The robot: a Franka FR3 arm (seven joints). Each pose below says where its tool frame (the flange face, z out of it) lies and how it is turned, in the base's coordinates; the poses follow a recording.
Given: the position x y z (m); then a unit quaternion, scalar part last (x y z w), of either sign.
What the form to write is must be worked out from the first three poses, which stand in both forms.
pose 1, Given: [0.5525 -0.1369 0.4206 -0.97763 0.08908 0.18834 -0.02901]
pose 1, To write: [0.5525 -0.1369 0.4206 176.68 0.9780 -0.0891 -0.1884]
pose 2, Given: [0.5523 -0.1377 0.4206 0.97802 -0.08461 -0.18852 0.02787]
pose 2, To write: [0.5523 -0.1377 0.4206 176.81 0.9784 -0.0846 -0.1886]
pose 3, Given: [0.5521 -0.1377 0.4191 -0.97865 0.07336 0.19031 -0.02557]
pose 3, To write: [0.5521 -0.1377 0.4191 177.07 0.9790 -0.0734 -0.1904]
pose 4, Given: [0.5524 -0.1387 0.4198 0.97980 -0.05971 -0.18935 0.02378]
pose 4, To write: [0.5524 -0.1387 0.4198 177.27 0.9801 -0.0597 -0.1894]
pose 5, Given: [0.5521 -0.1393 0.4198 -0.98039 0.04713 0.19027 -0.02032]
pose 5, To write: [0.5521 -0.1393 0.4198 177.67 0.9806 -0.0471 -0.1903]
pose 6, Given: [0.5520 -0.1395 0.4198 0.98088 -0.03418 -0.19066 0.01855]
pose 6, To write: [0.5520 -0.1395 0.4198 177.87 0.9811 -0.0342 -0.1907]
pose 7, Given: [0.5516 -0.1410 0.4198 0.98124 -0.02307 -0.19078 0.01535]
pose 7, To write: [0.5516 -0.1410 0.4198 178.24 0.9814 -0.0231 -0.1908]
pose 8, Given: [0.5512 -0.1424 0.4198 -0.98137 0.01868 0.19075 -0.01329]
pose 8, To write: [0.5512 -0.1424 0.4198 178.48 0.9815 -0.0187 -0.1908]
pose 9, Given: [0.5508 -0.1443 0.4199 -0.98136 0.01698 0.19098 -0.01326]
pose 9, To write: [0.5508 -0.1443 0.4199 178.48 0.9814 -0.0170 -0.1910]
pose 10, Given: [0.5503 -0.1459 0.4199 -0.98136 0.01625 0.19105 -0.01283]
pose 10, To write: [0.5503 -0.1459 0.4199 178.53 0.9814 -0.0163 -0.1911]
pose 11, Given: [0.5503 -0.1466 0.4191 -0.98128 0.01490 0.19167 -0.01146]
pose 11, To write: [0.5503 -0.1466 0.4191 178.69 0.9813 -0.0149 -0.1917]
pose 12, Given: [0.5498 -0.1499 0.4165 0.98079 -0.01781 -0.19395 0.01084]
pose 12, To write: [0.5498 -0.1499 0.4165 178.76 0.9808 -0.0178 -0.1940]
